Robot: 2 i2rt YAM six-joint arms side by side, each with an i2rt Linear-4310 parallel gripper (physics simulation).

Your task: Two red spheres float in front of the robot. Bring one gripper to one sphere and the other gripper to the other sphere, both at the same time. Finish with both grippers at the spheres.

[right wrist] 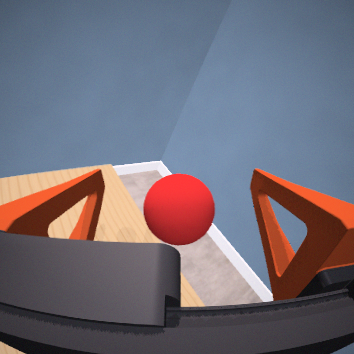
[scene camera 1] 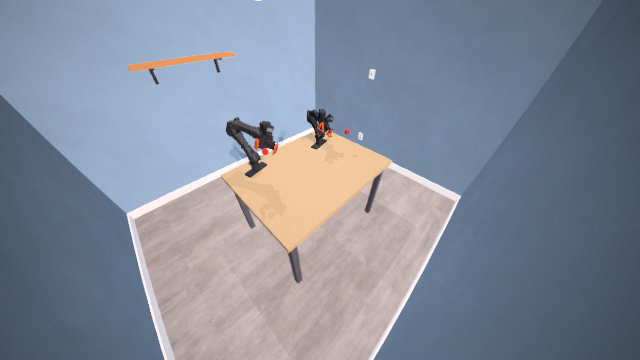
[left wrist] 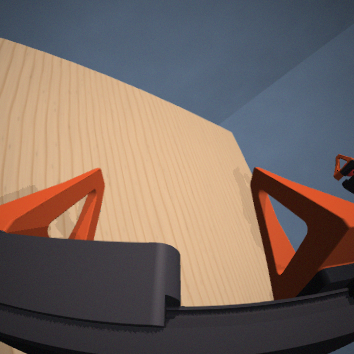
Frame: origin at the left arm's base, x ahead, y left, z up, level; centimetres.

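Seen in the pictures: left gripper, fingertip midpoint: (scene camera 1: 326, 134) (left wrist: 176, 175); right gripper, fingertip midpoint: (right wrist: 177, 177) (scene camera 1: 265, 152) (left wrist: 347, 162); left arm's base, origin of the base link: (scene camera 1: 319, 144); right arm's base, origin of the base link: (scene camera 1: 256, 169).
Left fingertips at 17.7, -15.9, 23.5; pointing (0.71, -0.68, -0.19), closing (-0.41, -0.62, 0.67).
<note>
Offsets run from my left fingertips to a thing's middle, as dx, dy, dz. Level surfaces: height alone.
One red sphere @(-9.2, -58.0, +11.5) (scene camera 1: 265, 151) (right wrist: 179, 209) floats at my right gripper (scene camera 1: 266, 146) (right wrist: 177, 177). In the right wrist view it appears between the two open orange fingers, nearer the left one in the picture, apart from both. The other red sphere @(+10.7, +16.9, -1.7) (scene camera 1: 347, 132) floats to the right of my left gripper (scene camera 1: 326, 131) (left wrist: 178, 171) in the scene view, apart from it. My left gripper is open with nothing between its fingers. That second sphere does not show in the left wrist view.
The wooden table @(dz -23.5) (scene camera 1: 320, 185) (left wrist: 165, 145) (right wrist: 50, 182) lies below both arms. An orange shelf (scene camera 1: 182, 61) is on the wall behind, at the upper left. Part of the right arm's orange finger shows at the right edge of the left wrist view.
</note>
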